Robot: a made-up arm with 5 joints. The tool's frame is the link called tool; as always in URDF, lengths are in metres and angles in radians. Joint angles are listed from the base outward.
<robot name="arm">
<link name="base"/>
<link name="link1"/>
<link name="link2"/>
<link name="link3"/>
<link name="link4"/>
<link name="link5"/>
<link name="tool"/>
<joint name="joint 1" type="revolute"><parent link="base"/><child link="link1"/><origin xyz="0 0 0.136" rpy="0 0 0"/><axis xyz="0 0 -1"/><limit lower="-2.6" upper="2.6"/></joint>
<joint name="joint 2" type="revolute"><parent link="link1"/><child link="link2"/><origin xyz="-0.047 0.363 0.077" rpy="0 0 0"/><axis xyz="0 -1 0"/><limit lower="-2.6" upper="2.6"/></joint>
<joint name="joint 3" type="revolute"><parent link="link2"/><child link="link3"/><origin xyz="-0.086 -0.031 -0.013" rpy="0 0 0"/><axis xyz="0 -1 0"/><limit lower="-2.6" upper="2.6"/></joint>
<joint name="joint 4" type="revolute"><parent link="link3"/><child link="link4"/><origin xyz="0.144 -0.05 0.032" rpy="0 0 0"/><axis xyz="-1 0 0"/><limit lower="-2.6" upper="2.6"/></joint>
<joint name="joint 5" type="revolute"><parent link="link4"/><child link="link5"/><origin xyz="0.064 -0.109 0.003" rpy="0 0 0"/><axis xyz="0 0 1"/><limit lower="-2.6" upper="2.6"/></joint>
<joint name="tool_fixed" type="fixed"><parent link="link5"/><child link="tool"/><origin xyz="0.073 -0.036 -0.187" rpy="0 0 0"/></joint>
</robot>
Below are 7 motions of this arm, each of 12 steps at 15 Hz.
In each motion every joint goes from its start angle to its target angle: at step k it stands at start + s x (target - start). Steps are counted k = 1, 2, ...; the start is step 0. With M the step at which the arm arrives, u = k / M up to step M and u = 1 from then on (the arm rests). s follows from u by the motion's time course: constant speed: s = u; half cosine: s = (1 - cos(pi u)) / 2; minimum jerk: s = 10 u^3 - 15 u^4 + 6 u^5.
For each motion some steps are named. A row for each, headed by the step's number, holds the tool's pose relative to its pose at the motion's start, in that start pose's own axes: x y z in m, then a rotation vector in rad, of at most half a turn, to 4 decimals.
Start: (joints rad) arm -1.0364 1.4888 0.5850 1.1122 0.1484
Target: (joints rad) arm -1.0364 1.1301 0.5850 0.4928 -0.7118
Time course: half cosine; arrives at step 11
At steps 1, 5, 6, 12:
1: 0.0007 0.0022 -0.0023 0.0129 0.0015 -0.0109
5: 0.0019 0.0551 -0.0490 0.2623 0.0957 -0.2384
6: -0.0032 0.0766 -0.0638 0.3401 0.1564 -0.3199
12: -0.0368 0.1482 -0.0974 0.5239 0.4182 -0.5663

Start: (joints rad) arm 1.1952 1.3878 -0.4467 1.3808 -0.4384
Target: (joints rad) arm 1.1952 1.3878 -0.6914 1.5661 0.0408
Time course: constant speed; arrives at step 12
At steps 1, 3, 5, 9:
1: 0.0034 0.0066 0.0016 -0.0156 -0.0029 0.0600
3: 0.0094 0.0204 0.0048 -0.0468 -0.0077 0.1801
5: 0.0142 0.0349 0.0076 -0.0781 -0.0112 0.3004
9: 0.0202 0.0653 0.0125 -0.1411 -0.0143 0.5411

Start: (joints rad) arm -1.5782 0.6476 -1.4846 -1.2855 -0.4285
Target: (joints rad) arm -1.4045 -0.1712 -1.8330 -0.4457 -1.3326
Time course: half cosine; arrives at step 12
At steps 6, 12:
6: -0.1422 -0.2039 0.0497 -0.4216 -0.0055 -0.9789
12: -0.3570 -0.2330 0.1387 -1.0338 0.0462 -1.7453

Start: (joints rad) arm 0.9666 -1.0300 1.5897 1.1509 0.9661
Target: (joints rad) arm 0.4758 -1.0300 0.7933 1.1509 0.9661
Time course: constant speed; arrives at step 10
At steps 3, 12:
3: 0.0431 0.0482 -0.0040 0.0154 -0.0658 0.2722
12: 0.0855 0.2061 -0.0051 -0.0659 -0.1440 0.9150

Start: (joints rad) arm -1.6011 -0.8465 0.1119 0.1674 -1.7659
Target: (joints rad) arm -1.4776 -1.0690 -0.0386 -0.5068 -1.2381
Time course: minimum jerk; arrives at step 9
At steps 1, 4, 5, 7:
1: -0.0013 -0.0003 -0.0017 -0.0060 0.0077 0.0057
4: -0.0518 -0.0182 -0.0525 -0.1765 0.2880 0.1784
5: -0.0849 -0.0328 -0.0728 -0.2420 0.4537 0.2534
7: -0.1429 -0.0589 -0.0916 -0.3040 0.7252 0.3405

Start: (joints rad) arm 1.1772 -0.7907 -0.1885 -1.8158 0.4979
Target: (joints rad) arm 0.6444 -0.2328 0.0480 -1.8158 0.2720
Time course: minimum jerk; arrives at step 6
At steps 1, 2, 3, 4, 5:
1: -0.0043 0.0003 -0.0002 -0.0055 0.0226 0.0167
2: -0.0276 0.0028 -0.0015 -0.0283 0.1362 0.0973
3: -0.0757 0.0106 -0.0033 -0.0506 0.3334 0.2250
4: -0.1359 0.0217 -0.0007 -0.0527 0.5388 0.3441
5: -0.1774 0.0295 0.0052 -0.0439 0.6649 0.4112

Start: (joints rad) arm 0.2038 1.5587 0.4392 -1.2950 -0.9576
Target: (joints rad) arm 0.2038 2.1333 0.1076 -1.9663 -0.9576
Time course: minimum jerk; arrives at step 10
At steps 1, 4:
1: -0.0007 0.0009 -0.0011 0.0038 0.0044 0.0020
4: -0.0316 0.0335 -0.0354 0.1332 0.1667 0.0762

